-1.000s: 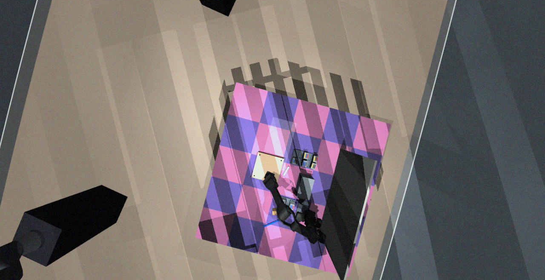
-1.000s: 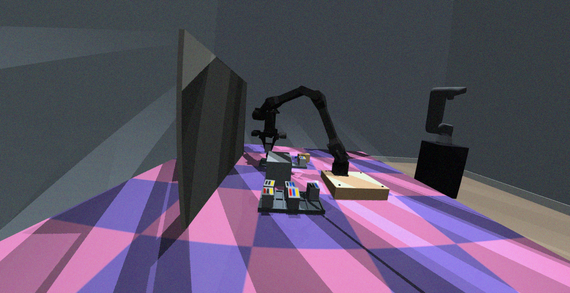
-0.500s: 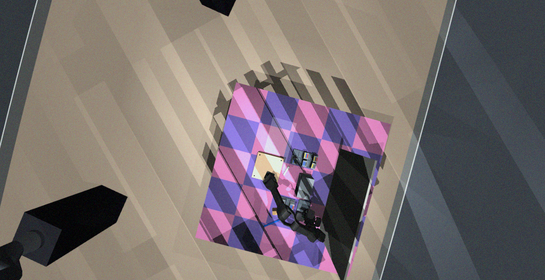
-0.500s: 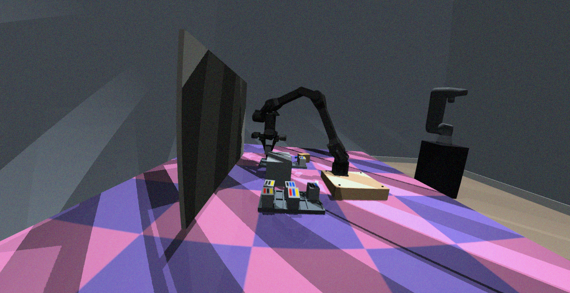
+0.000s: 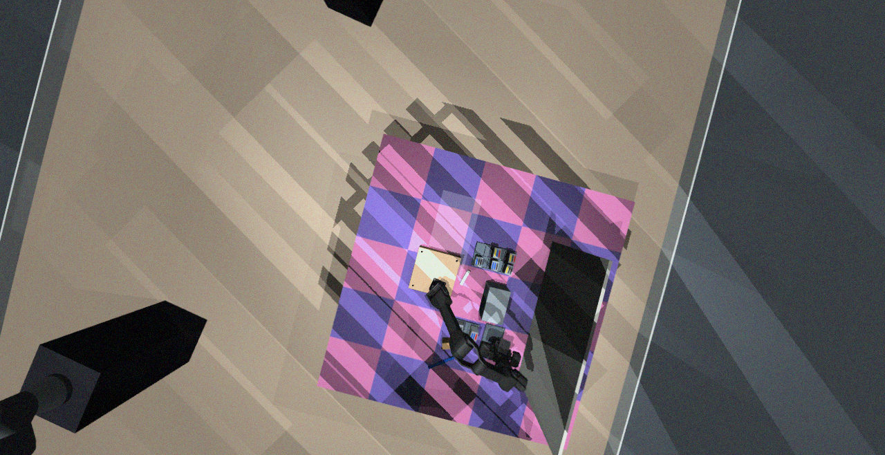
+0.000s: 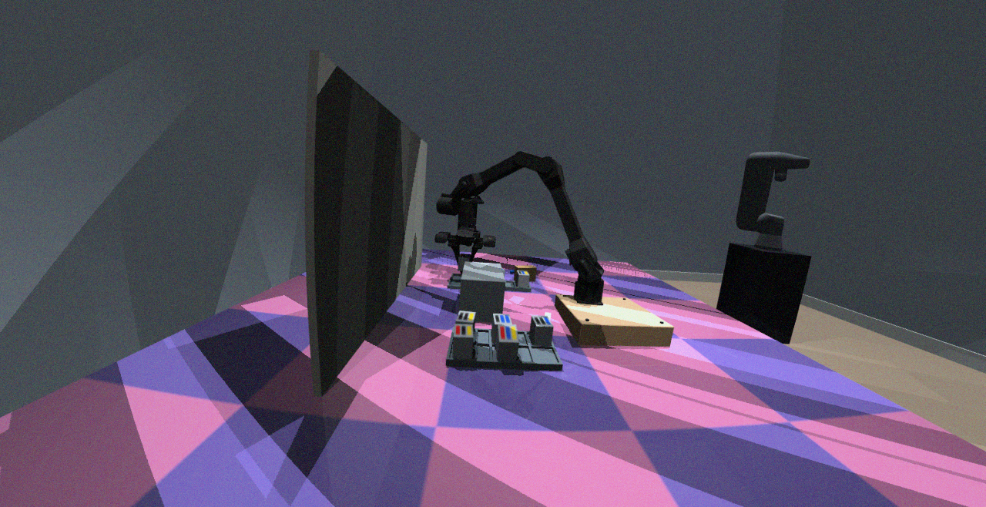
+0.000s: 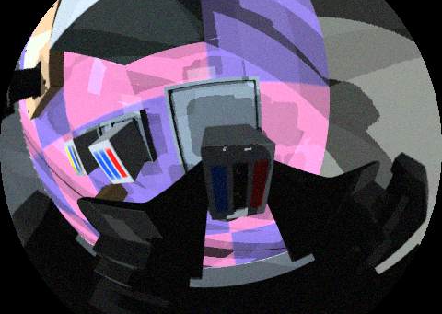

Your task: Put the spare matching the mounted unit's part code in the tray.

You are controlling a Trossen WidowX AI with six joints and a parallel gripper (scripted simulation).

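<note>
My gripper tip is now 1 cm past the grey-rimmed tray and 5 cm above it. Also, from my gripper tip: brown block 20 cm behind, 10 cm to the right, 3 cm below; grey mounted unit 9 cm behind, 19 cm to the left; striped spare 19 cm behind, 1 cm to the right, 1 cm below.
</note>
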